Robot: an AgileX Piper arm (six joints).
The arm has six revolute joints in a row. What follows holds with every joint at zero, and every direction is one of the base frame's. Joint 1 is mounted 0.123 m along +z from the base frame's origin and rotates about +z. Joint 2 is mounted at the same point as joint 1 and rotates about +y. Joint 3 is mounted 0.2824 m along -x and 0.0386 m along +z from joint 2 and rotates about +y. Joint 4 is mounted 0.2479 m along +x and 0.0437 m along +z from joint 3 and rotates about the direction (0.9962, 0, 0.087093). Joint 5 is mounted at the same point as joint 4 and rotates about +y. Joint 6 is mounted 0.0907 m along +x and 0.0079 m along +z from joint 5 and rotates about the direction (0.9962, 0, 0.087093). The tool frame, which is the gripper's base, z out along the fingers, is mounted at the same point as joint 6; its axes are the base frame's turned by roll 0, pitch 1.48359 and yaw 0 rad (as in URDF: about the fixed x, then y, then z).
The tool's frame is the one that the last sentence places.
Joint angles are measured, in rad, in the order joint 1, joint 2, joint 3, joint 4, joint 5, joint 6. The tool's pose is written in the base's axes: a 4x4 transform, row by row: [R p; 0 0 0 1], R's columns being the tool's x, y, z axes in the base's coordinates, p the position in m. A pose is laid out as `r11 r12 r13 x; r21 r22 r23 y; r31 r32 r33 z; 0 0 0 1`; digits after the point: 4 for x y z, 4 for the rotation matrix.
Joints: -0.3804, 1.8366, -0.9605, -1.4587, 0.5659, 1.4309
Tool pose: -0.7082 0.6319 0.3149 0.3106; 0.2765 0.6587 -0.6998 -0.1765; -0.6496 -0.4085 -0.6412 0.1645; 0 0 0 1
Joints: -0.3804, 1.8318, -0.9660, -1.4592, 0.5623, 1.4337
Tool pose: -0.7002 0.6363 0.3238 0.3118; 0.2751 0.6590 -0.7001 -0.1767; -0.6588 -0.4011 -0.6364 0.1675; 0 0 0 1
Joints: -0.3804, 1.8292, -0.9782, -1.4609, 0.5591, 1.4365
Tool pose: -0.6898 0.6417 0.3354 0.3144; 0.2714 0.6585 -0.7019 -0.1775; -0.6713 -0.3931 -0.6284 0.1714; 0 0 0 1
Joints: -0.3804, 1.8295, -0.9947, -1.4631, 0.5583, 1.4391
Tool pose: -0.6787 0.6478 0.3460 0.3178; 0.2669 0.6564 -0.7056 -0.1788; -0.6842 -0.3865 -0.6184 0.1754; 0 0 0 1
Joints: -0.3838, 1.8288, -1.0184, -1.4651, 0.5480, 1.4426
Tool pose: -0.6600 0.6563 0.3656 0.3225; 0.2623 0.6574 -0.7064 -0.1811; -0.7039 -0.3703 -0.6061 0.1815; 0 0 0 1
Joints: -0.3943, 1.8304, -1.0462, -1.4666, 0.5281, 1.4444
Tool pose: -0.6384 0.6648 0.3879 0.3272; 0.2601 0.6606 -0.7042 -0.1856; -0.7244 -0.3487 -0.5947 0.1878; 0 0 0 1
